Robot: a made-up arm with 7 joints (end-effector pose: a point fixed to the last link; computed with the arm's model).
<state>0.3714 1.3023 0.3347 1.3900 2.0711 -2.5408 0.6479</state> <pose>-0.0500 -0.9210 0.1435 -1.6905 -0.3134 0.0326</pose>
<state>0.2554 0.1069 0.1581 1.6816 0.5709 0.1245 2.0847</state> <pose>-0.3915 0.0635 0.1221 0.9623 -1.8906 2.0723</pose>
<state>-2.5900 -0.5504 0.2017 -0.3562 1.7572 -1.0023 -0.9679</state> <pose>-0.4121 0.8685 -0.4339 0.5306 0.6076 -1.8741</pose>
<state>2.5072 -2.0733 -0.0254 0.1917 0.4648 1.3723 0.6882</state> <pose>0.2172 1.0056 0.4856 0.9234 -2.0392 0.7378</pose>
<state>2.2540 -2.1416 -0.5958 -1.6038 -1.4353 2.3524 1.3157</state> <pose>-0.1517 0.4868 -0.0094 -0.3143 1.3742 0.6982</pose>
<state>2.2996 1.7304 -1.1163 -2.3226 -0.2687 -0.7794 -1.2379</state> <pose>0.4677 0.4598 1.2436 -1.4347 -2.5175 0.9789</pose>
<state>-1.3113 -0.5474 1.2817 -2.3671 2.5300 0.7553 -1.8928</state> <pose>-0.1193 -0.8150 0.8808 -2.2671 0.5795 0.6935</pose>
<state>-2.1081 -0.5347 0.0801 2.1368 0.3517 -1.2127 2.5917</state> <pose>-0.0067 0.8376 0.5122 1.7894 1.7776 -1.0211</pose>
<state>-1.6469 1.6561 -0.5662 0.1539 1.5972 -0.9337 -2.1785</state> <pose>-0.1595 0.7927 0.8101 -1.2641 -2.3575 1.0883</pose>
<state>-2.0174 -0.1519 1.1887 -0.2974 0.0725 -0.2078 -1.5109</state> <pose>-0.6595 -0.0872 -0.6157 -0.2600 -0.1369 -2.2603</pose>
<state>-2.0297 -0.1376 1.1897 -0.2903 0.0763 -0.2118 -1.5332</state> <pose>-0.6509 -0.0645 -0.6234 -0.2346 -0.1215 -2.2920</pose>
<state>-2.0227 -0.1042 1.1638 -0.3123 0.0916 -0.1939 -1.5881</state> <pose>-0.6649 -0.0523 -0.6328 -0.2506 -0.1148 -2.3502</pose>
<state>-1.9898 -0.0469 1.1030 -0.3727 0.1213 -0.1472 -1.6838</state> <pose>-0.7120 -0.0515 -0.6409 -0.3280 -0.1202 -2.4369</pose>
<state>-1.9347 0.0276 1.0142 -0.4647 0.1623 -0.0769 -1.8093</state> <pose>-0.7905 -0.0572 -0.6376 -0.4683 -0.1401 -2.5305</pose>
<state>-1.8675 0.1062 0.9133 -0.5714 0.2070 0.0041 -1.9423</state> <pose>-0.8862 -0.0659 -0.6130 -0.6518 -0.1768 -2.5986</pose>
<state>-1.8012 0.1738 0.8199 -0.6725 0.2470 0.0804 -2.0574</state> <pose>-0.9766 -0.0802 -0.5684 -0.8387 -0.2289 -2.6199</pose>
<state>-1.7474 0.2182 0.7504 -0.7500 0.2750 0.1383 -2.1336</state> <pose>-1.0423 -0.1012 -0.5195 -0.9850 -0.2836 -2.6013</pose>
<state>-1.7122 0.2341 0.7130 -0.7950 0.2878 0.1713 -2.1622</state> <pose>-1.0769 -0.1270 -0.4841 -1.0690 -0.3264 -2.5659</pose>
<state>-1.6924 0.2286 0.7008 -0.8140 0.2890 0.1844 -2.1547</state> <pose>-1.0889 -0.1538 -0.4654 -1.1038 -0.3535 -2.5298</pose>
